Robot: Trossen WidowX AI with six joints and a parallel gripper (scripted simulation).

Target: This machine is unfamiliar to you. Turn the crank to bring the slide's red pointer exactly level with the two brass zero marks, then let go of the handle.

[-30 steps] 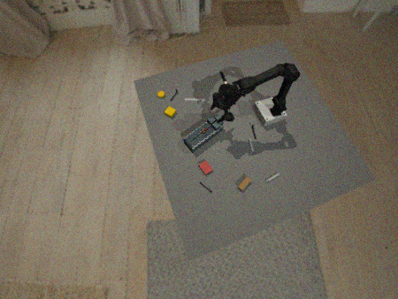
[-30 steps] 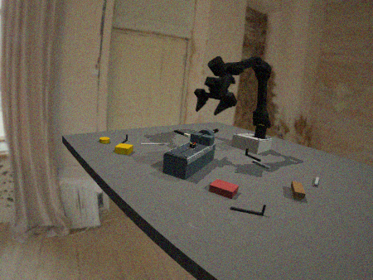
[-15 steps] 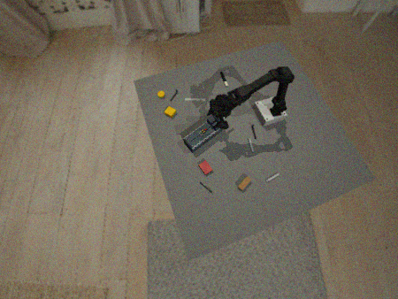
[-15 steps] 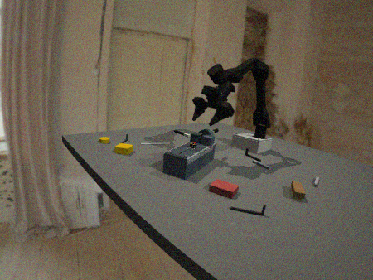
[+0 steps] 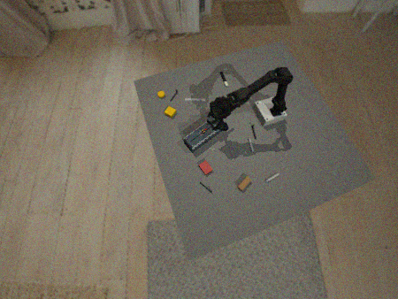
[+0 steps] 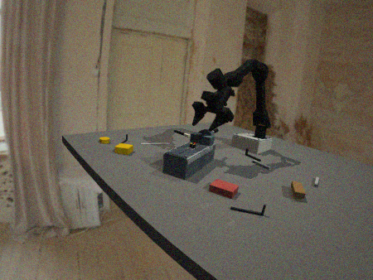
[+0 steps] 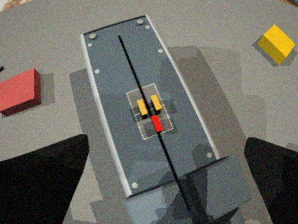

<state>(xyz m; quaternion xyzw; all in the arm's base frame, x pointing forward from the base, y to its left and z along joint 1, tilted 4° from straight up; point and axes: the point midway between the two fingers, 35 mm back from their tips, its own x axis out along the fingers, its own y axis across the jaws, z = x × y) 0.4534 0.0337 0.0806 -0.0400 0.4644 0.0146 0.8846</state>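
The dark handle lies 13 cm behind my gripper tip, 5 cm to the right of it and 3 cm below it. Round my gripper tip: red pointer 3 cm ahead, 1 cm to the left, 6 cm below; then yellow block 22 cm ahead, 22 cm to the right, 13 cm below; then red block 8 cm ahead, 23 cm to the left, 13 cm below.
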